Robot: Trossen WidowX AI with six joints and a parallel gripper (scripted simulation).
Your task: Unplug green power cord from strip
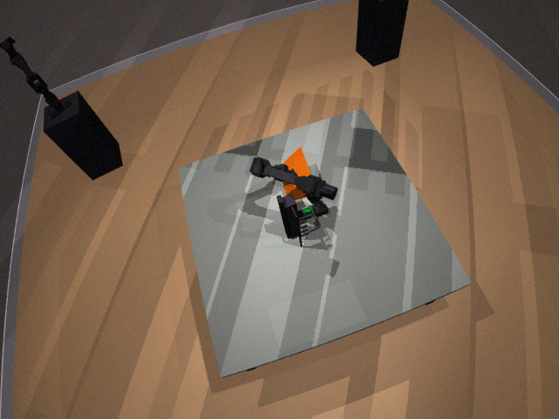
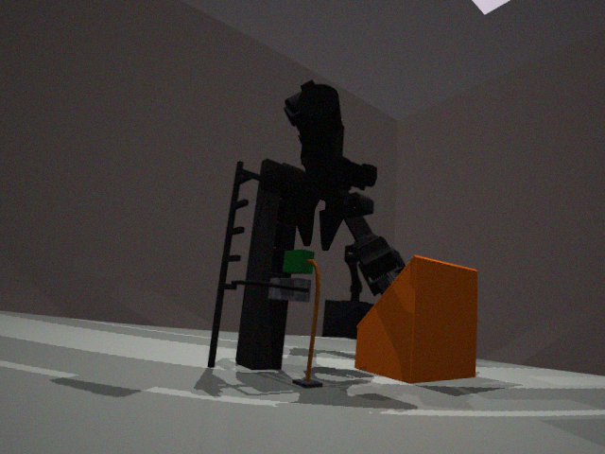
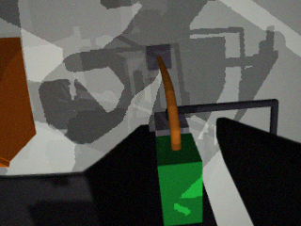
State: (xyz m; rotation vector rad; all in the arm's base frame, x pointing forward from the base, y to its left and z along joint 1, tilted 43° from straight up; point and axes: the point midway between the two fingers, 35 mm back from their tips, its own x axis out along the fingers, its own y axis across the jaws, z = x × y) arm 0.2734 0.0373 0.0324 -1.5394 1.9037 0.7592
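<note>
Now: gripper tip 6 cm to the left of the green plug and 1 cm above it.
</note>
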